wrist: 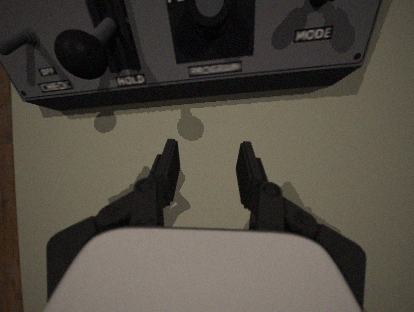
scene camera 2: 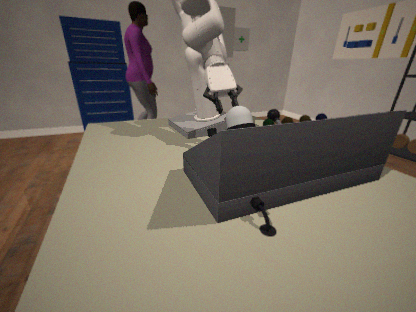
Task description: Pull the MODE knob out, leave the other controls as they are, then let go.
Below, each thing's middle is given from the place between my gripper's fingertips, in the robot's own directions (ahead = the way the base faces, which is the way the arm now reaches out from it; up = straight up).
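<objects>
There's the grey control console (scene camera 2: 245,169), and it's 40 mm below my hand, 10 mm to the left of it and 250 mm ahead of it.
</objects>
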